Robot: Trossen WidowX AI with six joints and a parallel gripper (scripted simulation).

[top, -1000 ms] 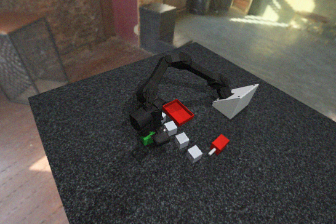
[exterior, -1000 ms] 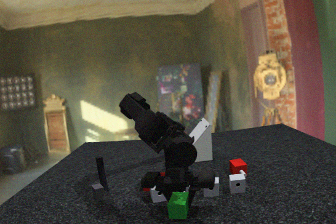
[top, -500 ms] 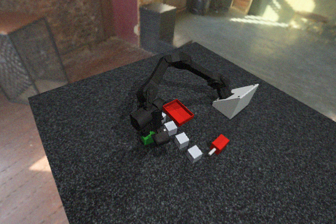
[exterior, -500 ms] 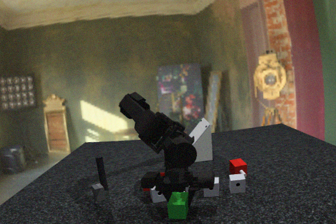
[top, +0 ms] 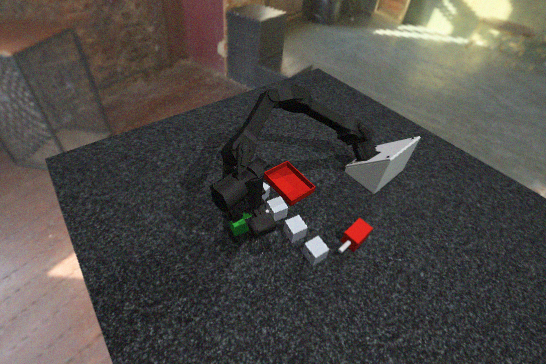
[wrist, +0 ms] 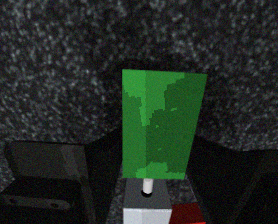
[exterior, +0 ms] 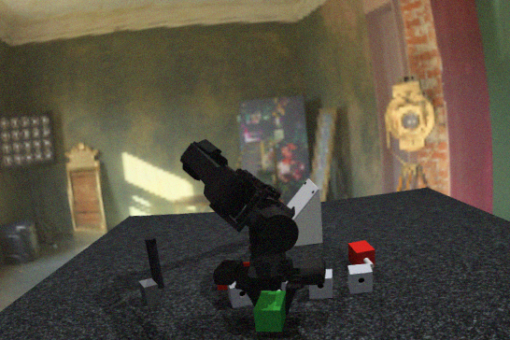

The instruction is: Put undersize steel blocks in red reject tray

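Right now the green gauge is 20 mm above my gripper tip and 10 mm behind it. Also, from my gripper tip: red reject tray: 190 mm behind, 60 mm to the right; then red gauge: 200 mm to the left, 200 mm behind, 10 mm above.
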